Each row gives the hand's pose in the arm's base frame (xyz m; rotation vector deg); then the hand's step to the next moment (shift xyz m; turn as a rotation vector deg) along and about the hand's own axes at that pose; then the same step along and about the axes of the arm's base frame.
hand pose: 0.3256 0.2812 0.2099 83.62 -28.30 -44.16
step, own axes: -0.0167 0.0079 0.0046 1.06 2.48 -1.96
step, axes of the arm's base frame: -0.0133 0.0084 0.0107 2.53 0.45 2.13
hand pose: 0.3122 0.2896 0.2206 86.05 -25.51 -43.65
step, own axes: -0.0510 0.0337 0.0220 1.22 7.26 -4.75
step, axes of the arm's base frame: -0.0451 0.0162 0.0439 5.40 1.89 6.63
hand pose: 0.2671 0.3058 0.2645 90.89 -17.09 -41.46
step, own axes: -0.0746 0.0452 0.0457 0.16 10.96 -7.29
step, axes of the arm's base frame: -0.0748 -0.0003 0.0641 6.94 3.93 10.47
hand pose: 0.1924 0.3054 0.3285 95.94 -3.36 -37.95
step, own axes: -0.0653 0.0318 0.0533 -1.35 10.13 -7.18
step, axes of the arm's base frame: -0.0682 -0.0289 0.0512 5.37 4.62 10.29
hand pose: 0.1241 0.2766 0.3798 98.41 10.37 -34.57
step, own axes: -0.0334 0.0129 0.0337 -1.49 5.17 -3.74
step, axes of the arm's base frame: -0.0327 -0.0284 0.0233 2.08 2.59 5.65
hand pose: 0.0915 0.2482 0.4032 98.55 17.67 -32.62
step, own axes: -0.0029 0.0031 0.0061 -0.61 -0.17 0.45
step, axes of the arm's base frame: -0.0022 -0.0063 0.0033 -0.69 -0.34 0.12
